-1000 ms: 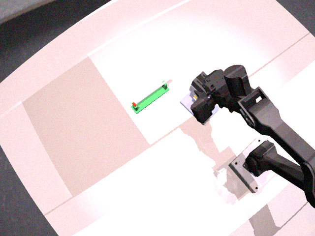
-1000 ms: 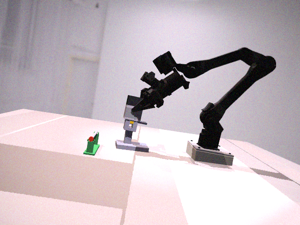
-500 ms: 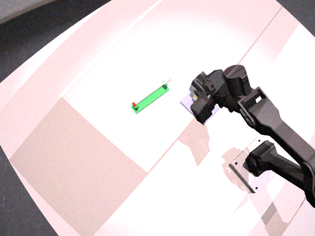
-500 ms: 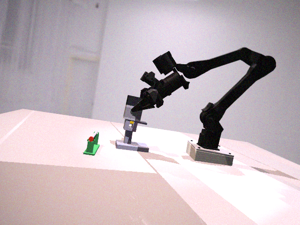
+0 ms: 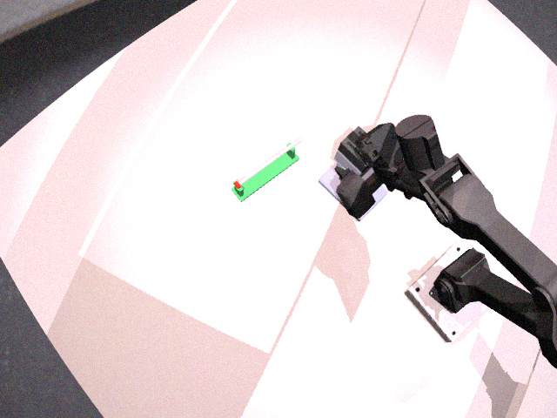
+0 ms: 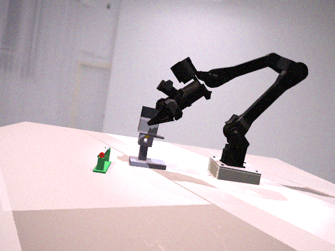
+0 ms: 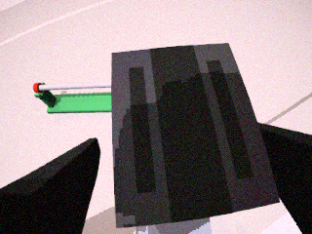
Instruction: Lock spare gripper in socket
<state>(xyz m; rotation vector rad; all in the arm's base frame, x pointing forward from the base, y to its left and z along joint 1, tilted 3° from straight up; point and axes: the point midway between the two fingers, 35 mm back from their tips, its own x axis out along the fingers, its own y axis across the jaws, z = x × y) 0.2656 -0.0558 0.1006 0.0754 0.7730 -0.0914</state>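
The spare gripper lies 1 cm behind my gripper tip and 1 cm below it. From my gripper tip the other things lie so: green rack 12 cm ahead, 9 cm to the left, 11 cm below; grey mount 2 cm behind, 8 cm below.
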